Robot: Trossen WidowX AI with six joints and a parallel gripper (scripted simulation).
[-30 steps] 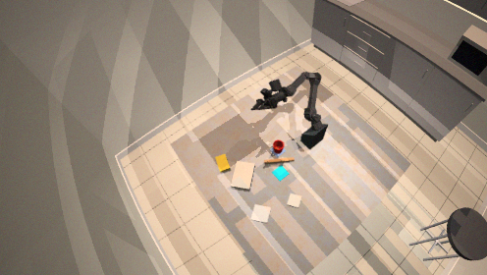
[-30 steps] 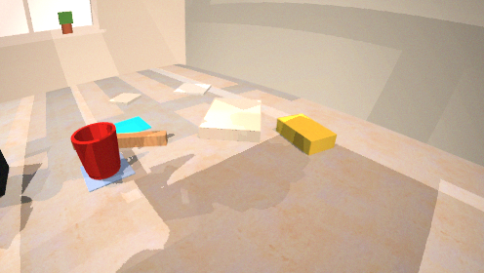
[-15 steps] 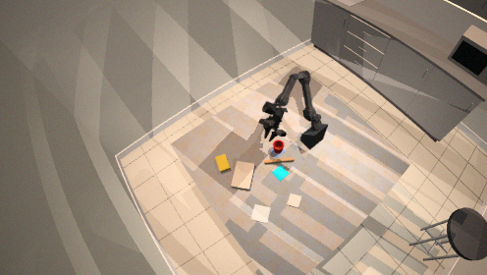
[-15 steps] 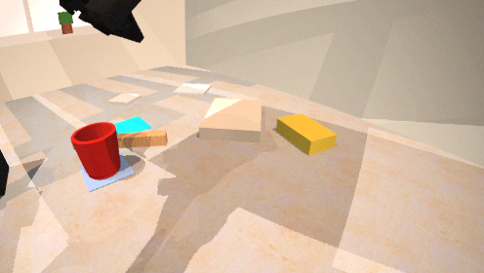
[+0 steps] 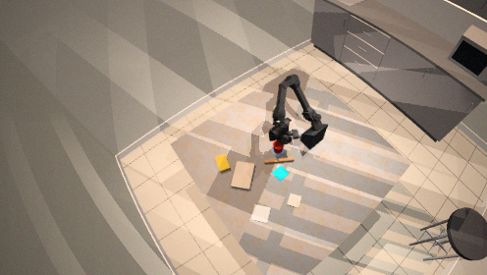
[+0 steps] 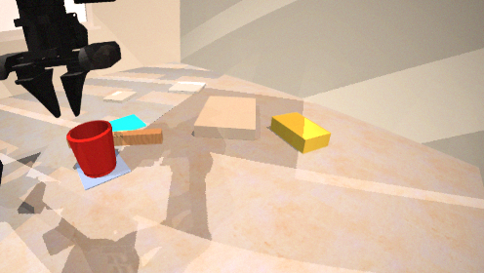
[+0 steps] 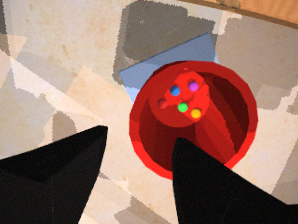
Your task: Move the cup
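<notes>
The red cup is 30 mm ahead of my gripper tip, 20 mm to the right of it and 60 mm below it. Round my gripper tip: light blue pad 30 mm ahead, 20 mm to the right, 110 mm below; wooden bar 80 mm ahead, 50 mm to the left, 100 mm below; cyan pad 130 mm ahead, 120 mm to the left, 110 mm below.
</notes>
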